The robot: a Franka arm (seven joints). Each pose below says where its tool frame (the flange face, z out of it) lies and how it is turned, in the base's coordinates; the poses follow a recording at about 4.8 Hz.
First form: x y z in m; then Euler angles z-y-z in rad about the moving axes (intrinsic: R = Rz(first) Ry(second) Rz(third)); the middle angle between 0 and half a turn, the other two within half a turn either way.
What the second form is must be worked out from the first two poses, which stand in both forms.
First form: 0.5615, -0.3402, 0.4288, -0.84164, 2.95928, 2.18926
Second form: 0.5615, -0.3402, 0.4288, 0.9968, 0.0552, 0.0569, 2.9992
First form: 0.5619, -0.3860, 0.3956, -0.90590, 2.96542, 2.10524
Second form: 0.5619, -0.3860, 0.3956, 0.9966, 0.0651, 0.0498, 2.9962
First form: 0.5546, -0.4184, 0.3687, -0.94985, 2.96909, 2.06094
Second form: 0.5546, -0.4184, 0.3687, 0.9968, 0.0653, 0.0456, 2.9951
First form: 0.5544, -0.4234, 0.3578, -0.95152, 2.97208, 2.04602
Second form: 0.5544, -0.4234, 0.3578, 0.9964, 0.0719, 0.0442, 2.9969
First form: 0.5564, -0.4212, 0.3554, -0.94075, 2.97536, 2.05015
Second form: 0.5564, -0.4212, 0.3554, 0.9962, 0.0752, 0.0438, 3.0003
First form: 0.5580, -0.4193, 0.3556, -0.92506, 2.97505, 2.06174
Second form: 0.5580, -0.4193, 0.3556, 0.9960, 0.0772, 0.0449, 3.0013
